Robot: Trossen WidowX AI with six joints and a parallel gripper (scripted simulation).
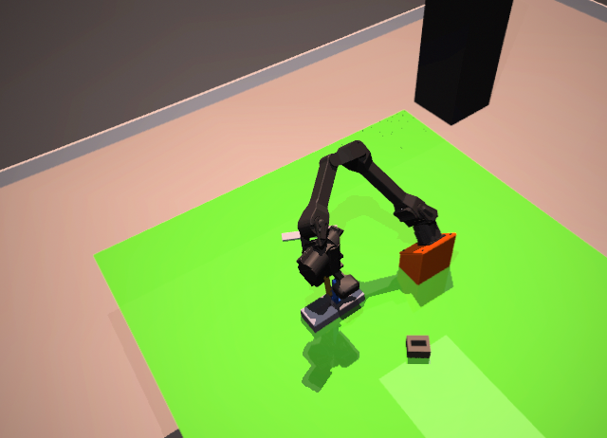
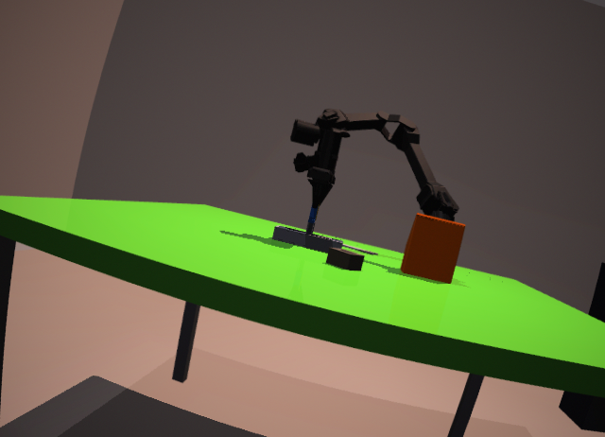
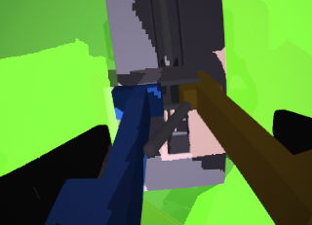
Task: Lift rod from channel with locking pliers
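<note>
Right now the grey channel block is 80 mm below my gripper tip and 10 mm to the left of it. The rest, counted from my gripper tip: light grey rod (90 mm below, 10 mm to the left); small dark holster (250 mm to the left, 100 mm behind, 90 mm below).
</note>
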